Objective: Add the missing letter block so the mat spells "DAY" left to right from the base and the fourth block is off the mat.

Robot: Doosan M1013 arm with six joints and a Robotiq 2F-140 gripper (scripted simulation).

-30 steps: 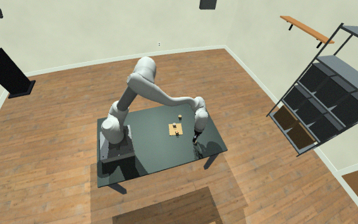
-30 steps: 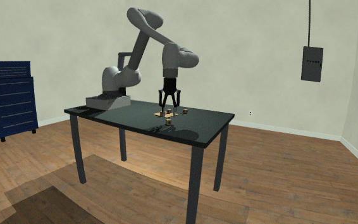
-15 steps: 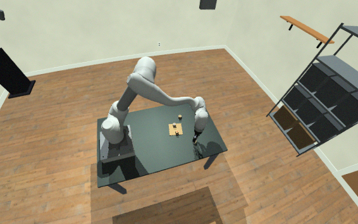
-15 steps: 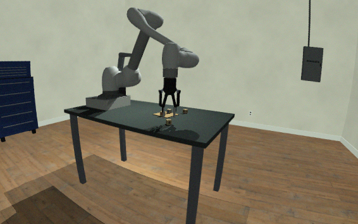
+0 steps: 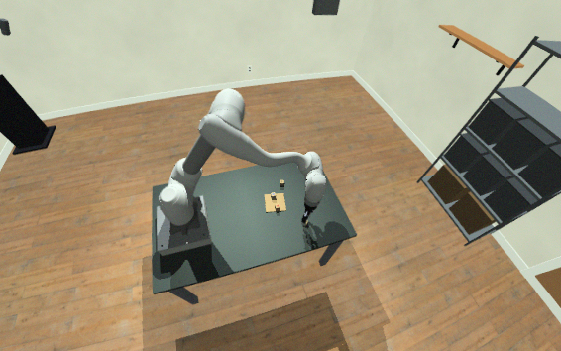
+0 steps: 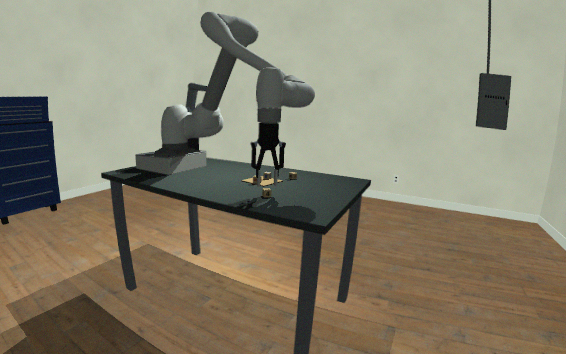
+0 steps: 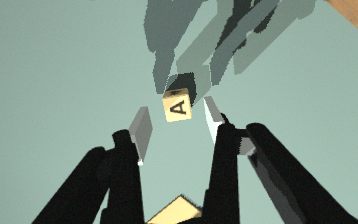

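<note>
Now: the tan mat 210 mm to the left of my hand, 140 mm behind it and 70 mm below it. From my hand the other things lie so: blue D block: 250 mm to the left, 140 mm behind, 50 mm below; red Y block: 160 mm to the left, 140 mm behind, 50 mm below.
</note>
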